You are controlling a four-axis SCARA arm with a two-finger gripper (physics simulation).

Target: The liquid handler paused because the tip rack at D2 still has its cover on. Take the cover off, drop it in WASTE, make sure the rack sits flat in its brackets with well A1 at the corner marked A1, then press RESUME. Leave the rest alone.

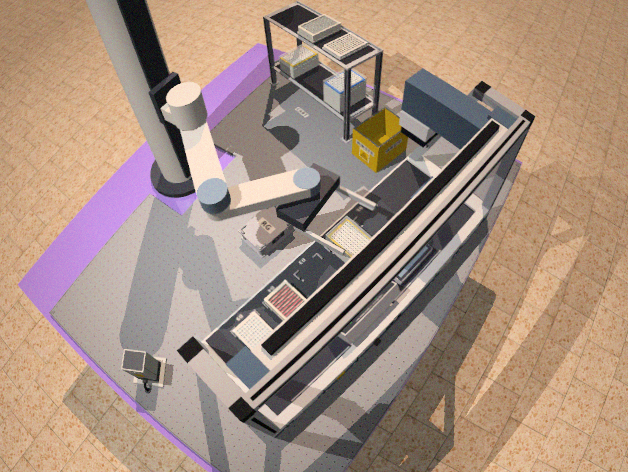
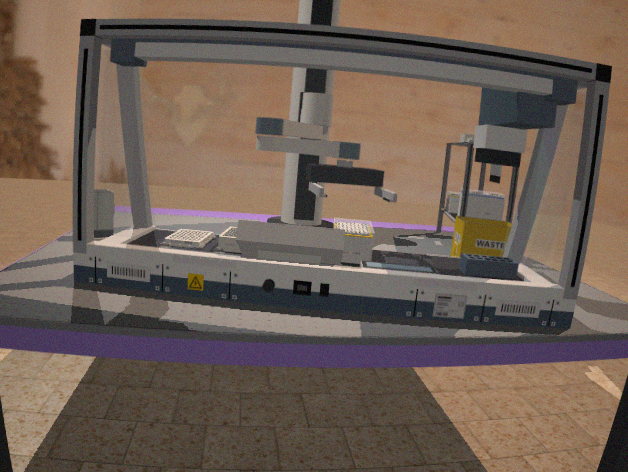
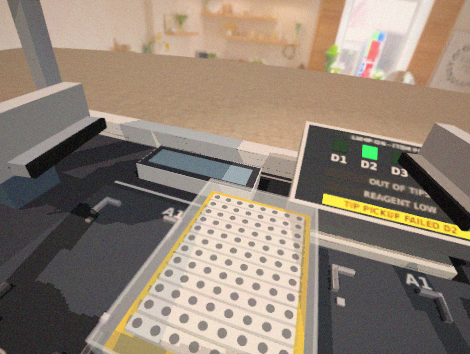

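Where they show: gripper, fingertip midpoint: (image 1: 359, 229) (image 2: 359, 195) (image 3: 253, 121); arm's base, origin of the base link: (image 1: 182, 169).
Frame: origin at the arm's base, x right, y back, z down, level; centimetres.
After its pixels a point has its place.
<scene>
The tip rack (image 1: 350, 236) {x -3.2, y -69.6, z -13.8 cm} (image 2: 357, 249) (image 3: 240, 265) {x -2.8, y -69.7, z -13.9 cm} at D2 is white with a yellow rim. Its clear cover (image 2: 353, 221) (image 3: 158, 260) is on top. An A1 mark (image 3: 172, 214) {x -10.5, y -79.8, z -6.5 cm} lies by the rack's far left corner; its brackets and well lettering are not readable. My gripper (image 1: 342, 219) (image 2: 354, 193) {x -3.1, y -72.4, z -20.7 cm} (image 3: 253, 121) {x -3.1, y -72.4, z -20.7 cm} is open and empty, above the rack, with the fingers wide to either side. The yellow WASTE box (image 1: 376, 149) (image 2: 482, 236) stands beyond the deck's end. The screen (image 3: 370, 170) {x 9.1, y -82.8, z -13.4 cm} shows TIP PICKUP FAILED D2; no RESUME label is readable.
A box marked RG (image 1: 266, 228) {x 4.8, y -44.8, z -6.3 cm} stands behind the deck. White (image 1: 253, 329) {x 32.9, y -61.6, z -7.5 cm} and red-striped (image 1: 285, 299) {x 20.7, y -63.8, z -8.0 cm} plates sit on the deck. A long trough (image 3: 195, 167) {x -9.6, y -86.2, z -8.7 cm} lies beyond the rack. The frame's top beam (image 2: 345, 43) {x 6.7, y -92.6, z -48.6 cm} spans the deck. A shelf unit (image 1: 347, 104) {x -41.8, y -44.3, z -20.5 cm} stands near WASTE.
</scene>
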